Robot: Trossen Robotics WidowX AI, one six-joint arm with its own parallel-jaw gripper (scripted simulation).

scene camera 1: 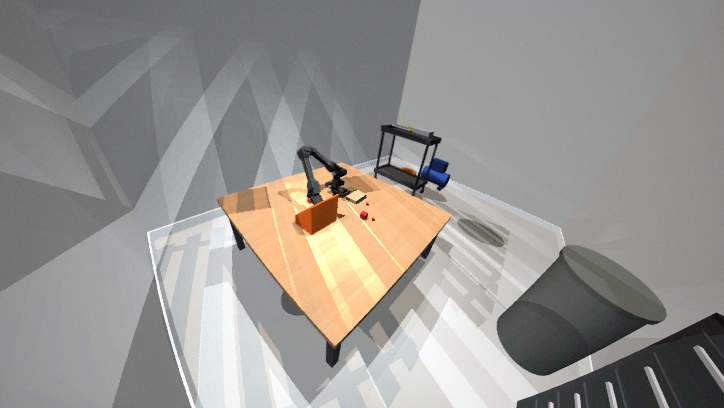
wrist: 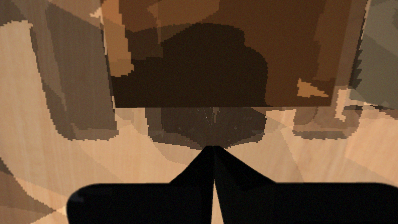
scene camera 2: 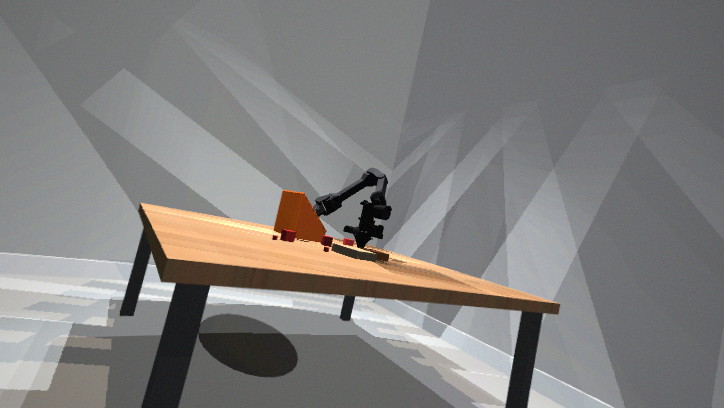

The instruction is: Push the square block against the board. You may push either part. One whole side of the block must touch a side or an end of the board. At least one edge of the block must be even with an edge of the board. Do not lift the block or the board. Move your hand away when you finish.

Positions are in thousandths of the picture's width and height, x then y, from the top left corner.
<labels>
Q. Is my gripper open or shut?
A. Shut.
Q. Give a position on a square block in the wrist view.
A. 393, 275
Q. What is my gripper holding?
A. Nothing.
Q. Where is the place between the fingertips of my gripper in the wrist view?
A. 534, 681
</labels>
